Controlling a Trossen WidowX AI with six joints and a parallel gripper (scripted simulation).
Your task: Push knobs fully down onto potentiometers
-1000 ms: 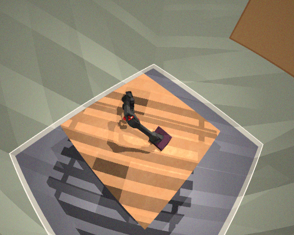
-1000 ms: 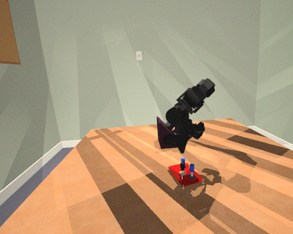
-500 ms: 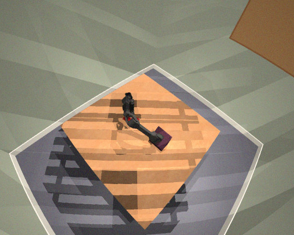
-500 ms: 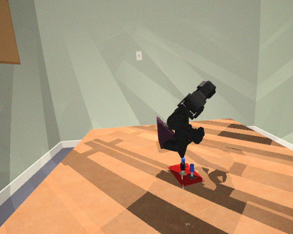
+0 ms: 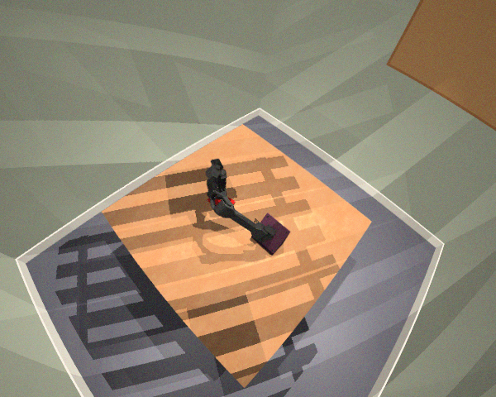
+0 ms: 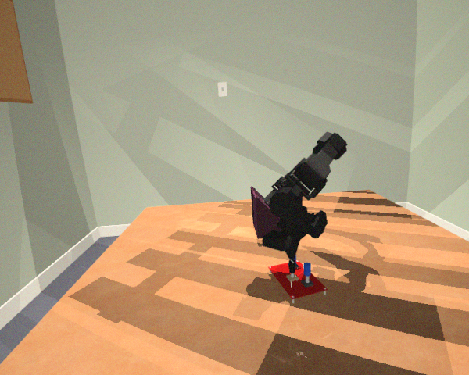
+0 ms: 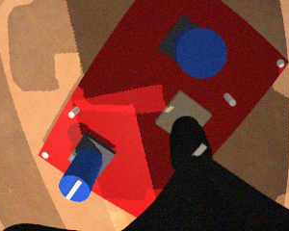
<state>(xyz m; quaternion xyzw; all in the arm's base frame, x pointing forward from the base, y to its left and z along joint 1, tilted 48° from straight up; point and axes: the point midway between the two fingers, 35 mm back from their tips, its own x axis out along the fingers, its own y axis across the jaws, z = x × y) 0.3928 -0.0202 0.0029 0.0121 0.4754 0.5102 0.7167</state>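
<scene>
Right now my gripper tip is 20 mm above the black slotted knob. From my gripper tip the other things lie so: blue knob: 60 mm behind, 20 mm to the left, 30 mm below.
</scene>
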